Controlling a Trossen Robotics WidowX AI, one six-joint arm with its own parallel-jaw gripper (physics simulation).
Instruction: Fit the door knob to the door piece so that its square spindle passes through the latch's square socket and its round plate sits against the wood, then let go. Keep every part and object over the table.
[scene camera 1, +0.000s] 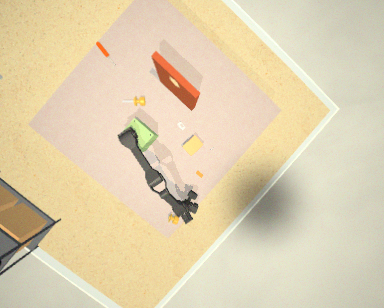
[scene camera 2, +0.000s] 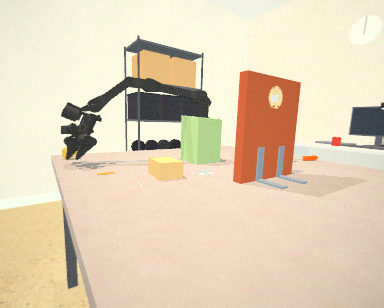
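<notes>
The orange-red door piece stands upright on grey feet. Its round cream latch area has a pale square centre. A yellow knob with a thin pale spindle lies beyond the green block in scene camera 1. A second yellow knob lies near the table corner, partly hidden by the gripper; no spindle can be made out on it. My black gripper is open and empty, fingers pointing down low over the table, close beside this second knob.
A green block stands by the arm's base. A yellow block, a small white piece and a flat orange piece lie between gripper and door. An orange-handled screwdriver lies farther off.
</notes>
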